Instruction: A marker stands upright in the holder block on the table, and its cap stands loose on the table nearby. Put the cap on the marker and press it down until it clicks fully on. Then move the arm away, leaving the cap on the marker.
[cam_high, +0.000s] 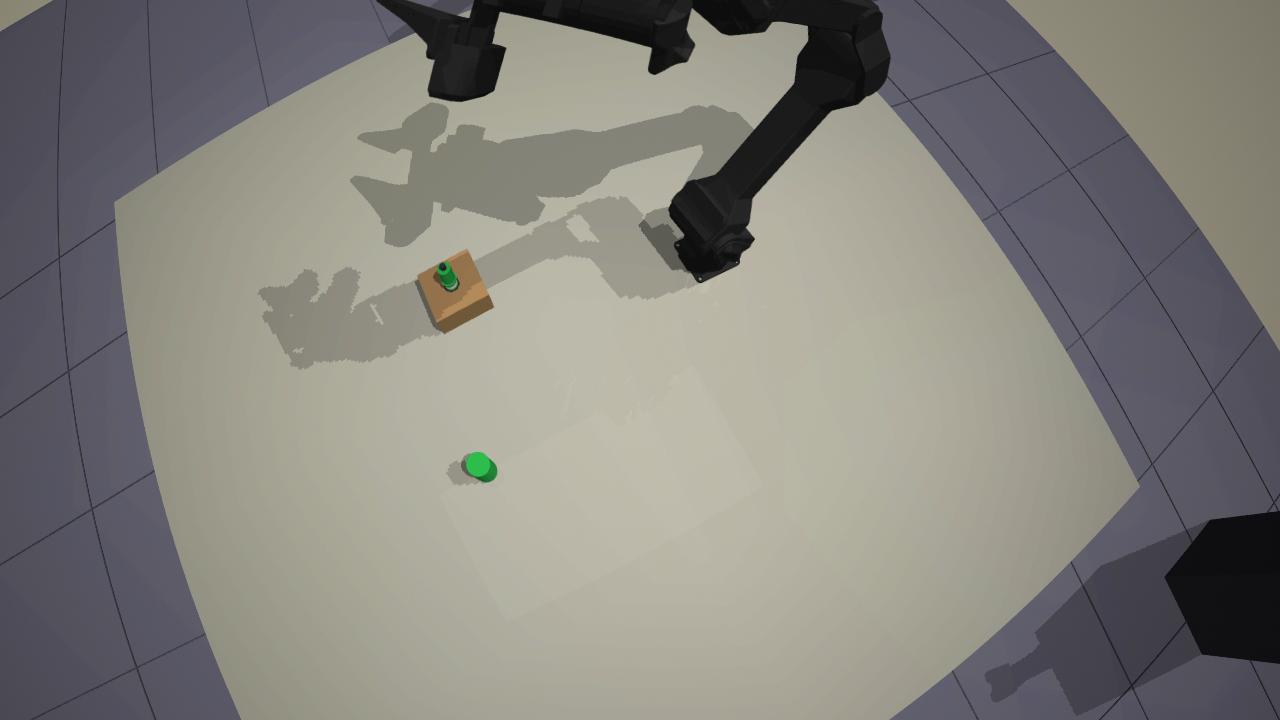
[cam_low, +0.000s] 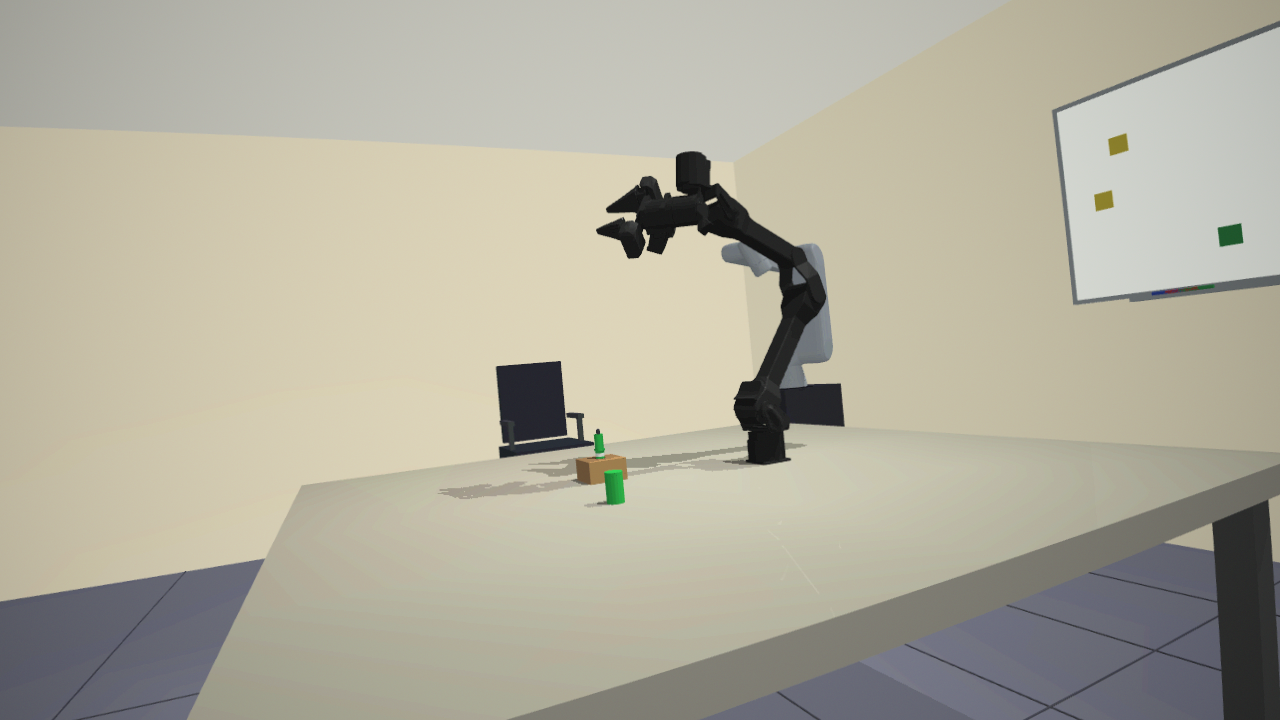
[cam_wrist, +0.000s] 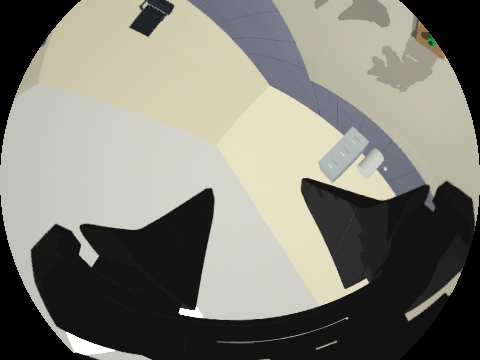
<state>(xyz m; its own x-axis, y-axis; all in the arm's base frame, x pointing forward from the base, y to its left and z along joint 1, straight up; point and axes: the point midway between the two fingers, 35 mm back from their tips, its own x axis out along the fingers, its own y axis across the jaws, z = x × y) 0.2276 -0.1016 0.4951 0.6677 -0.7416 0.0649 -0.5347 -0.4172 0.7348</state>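
Right now the green cap is 47 cm below my gripper tip, 24 cm to the left of it and 12 cm ahead of it. Also, from my gripper tip: green marker (43 cm below, 6 cm ahead, 3 cm to the left); then brown holder block (48 cm below, 6 cm ahead, 3 cm to the left).
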